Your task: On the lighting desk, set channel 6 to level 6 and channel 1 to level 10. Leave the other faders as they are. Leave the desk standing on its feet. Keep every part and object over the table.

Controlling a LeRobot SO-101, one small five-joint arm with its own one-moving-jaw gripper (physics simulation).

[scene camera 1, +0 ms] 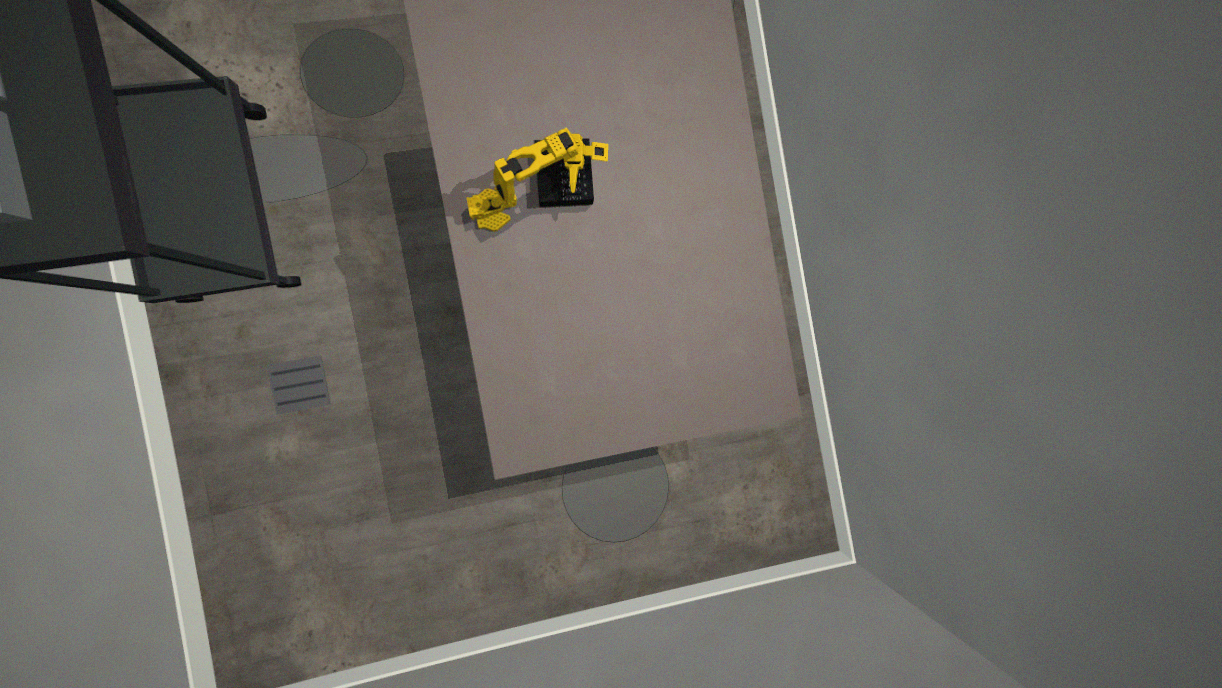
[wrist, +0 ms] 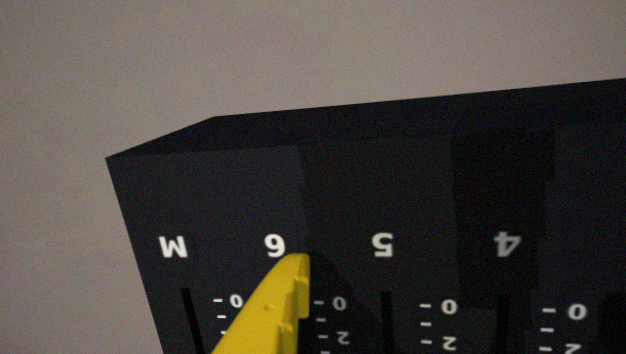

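Seen in the pictures: hand, tool point: (scene camera 1: 580,153) (wrist: 309,276); arm's base, link origin: (scene camera 1: 499,209).
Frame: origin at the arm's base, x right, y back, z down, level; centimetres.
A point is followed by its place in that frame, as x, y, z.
The black lighting desk (scene camera 1: 554,192) @(-0.8, -15.3, -5.5) (wrist: 390,195) @(-7.8, -25.3, -5.5) lies on the table under my arm. In the wrist view its labels M, 6, 5 and 4 appear upside down, with the 0 ends of the scales below them. One notched yellow jaw of my gripper (wrist: 303,257) @(-9.6, -24.4, -6.0) shows, its tip just below the label 6 and over the channel 6 track; the moving jaw is out of the picture, so the gripper is fully open. The jaw hides most of the channel 6 track. No fader knob shows in the wrist view, and channel 1 is outside it. Knob levels cannot be read in the scene view.
The pinkish table (scene camera 1: 632,324) @(36.9, -30.3, 0.0) extends around the desk, with its left edge near the arm's base (scene camera 1: 487,205) @(0.5, 2.2, -7.2). A dark metal-framed rack (scene camera 1: 256,205) stands left of the table. In the wrist view, table surface shows beyond the desk's edge.
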